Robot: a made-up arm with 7 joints. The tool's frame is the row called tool. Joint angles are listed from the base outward. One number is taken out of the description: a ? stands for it. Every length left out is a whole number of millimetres.
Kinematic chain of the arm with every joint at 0, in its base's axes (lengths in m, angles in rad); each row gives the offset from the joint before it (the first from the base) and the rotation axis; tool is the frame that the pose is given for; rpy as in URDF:
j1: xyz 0 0 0.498 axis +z
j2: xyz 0 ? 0 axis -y
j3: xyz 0 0 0.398 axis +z
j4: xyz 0.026 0.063 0 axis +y
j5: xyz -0.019 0 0.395 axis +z
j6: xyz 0 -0.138 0 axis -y
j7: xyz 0.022 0 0.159 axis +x
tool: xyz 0 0 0 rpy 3.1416 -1.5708 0
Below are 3 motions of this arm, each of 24 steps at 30 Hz.
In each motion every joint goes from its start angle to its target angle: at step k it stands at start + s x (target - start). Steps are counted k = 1, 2, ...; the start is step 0. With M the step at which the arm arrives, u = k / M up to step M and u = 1 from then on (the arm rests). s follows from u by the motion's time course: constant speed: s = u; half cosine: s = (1 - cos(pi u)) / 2; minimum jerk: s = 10 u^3 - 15 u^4 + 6 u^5.
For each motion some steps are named. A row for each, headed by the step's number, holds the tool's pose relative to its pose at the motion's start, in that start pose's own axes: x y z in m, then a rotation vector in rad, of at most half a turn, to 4 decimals.
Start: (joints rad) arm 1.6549 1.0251 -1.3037 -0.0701 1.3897 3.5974 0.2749
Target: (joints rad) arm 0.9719 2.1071 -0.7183 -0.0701 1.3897 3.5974 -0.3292
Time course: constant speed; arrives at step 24
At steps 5, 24:
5: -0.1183 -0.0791 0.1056 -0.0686 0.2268 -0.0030
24: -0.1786 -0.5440 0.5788 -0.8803 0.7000 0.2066

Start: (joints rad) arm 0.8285 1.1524 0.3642 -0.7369 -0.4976 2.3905 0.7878
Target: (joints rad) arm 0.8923 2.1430 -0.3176 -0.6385 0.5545 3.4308 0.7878
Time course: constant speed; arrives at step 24
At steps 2, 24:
2: 0.0191 -0.0115 0.0200 0.0980 0.1486 0.0530
24: 0.1693 -0.1502 0.2509 1.0653 1.6314 0.5473

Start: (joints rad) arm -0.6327 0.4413 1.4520 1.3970 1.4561 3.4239 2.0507
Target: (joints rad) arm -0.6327 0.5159 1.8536 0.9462 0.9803 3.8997 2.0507
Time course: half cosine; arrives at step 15
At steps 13, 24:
13: -0.1103 0.0281 -0.1276 0.1650 -0.1519 0.6380
24: -0.1162 0.0289 -0.1328 0.1818 -0.1502 0.6661

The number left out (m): -0.066
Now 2 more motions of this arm.
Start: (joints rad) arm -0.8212 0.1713 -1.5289 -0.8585 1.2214 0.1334 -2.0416
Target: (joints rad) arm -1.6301 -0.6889 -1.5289 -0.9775 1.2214 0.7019 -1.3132
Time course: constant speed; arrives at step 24
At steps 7, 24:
7: 0.1326 -0.0101 0.2084 0.1085 0.1180 0.0751
24: 0.4155 -0.4120 0.4932 0.5192 0.2876 0.5430

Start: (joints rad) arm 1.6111 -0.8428 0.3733 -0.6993 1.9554 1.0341 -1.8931
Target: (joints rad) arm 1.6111 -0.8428 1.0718 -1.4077 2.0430 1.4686 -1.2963
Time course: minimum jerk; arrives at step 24
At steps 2, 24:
2: 0.0017 0.0008 0.0002 -0.0045 0.0040 0.0036
24: 0.2716 0.1590 -0.1714 -0.7189 0.9903 0.6608

